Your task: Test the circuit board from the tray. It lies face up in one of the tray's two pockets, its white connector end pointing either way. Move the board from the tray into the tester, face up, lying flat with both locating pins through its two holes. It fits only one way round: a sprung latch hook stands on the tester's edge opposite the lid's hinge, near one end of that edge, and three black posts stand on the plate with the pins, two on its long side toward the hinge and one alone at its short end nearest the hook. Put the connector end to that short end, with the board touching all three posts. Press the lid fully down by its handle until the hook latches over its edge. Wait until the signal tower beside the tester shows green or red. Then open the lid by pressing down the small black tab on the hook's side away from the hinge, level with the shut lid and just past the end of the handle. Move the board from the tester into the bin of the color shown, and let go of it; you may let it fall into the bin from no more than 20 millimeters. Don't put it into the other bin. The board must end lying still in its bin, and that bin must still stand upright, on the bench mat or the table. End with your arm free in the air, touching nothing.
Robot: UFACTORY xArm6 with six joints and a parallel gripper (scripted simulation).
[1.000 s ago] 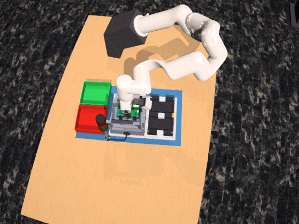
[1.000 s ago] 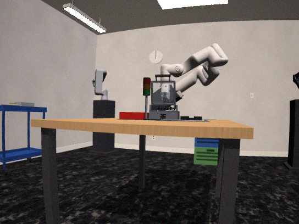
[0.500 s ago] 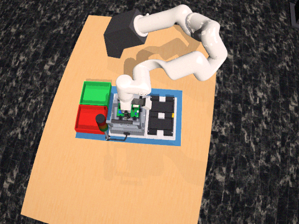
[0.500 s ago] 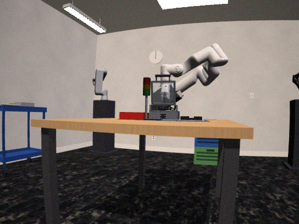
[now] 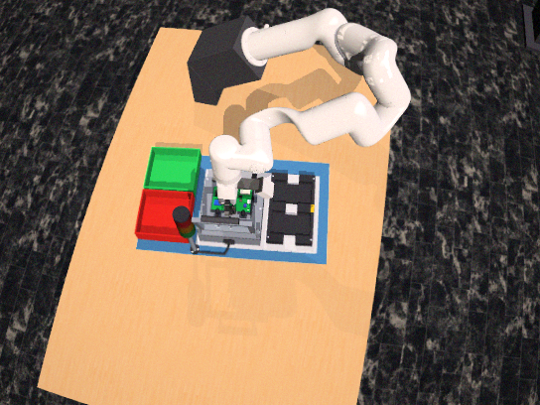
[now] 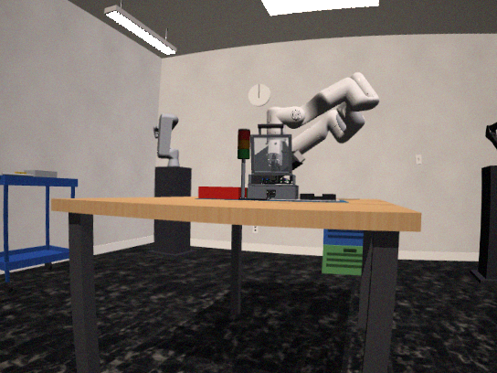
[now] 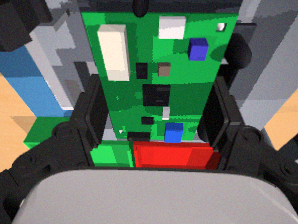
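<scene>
Now: hand 10 mm to the right of the tester plate and 10 mm above it. Round my hand: tester lid: 120 mm ahead, 30 mm to the left, 100 mm above; then black tab: 70 mm behind, 40 mm to the left, 10 mm above; then red bin: 80 mm ahead, 190 mm to the right, 70 mm below.
</scene>
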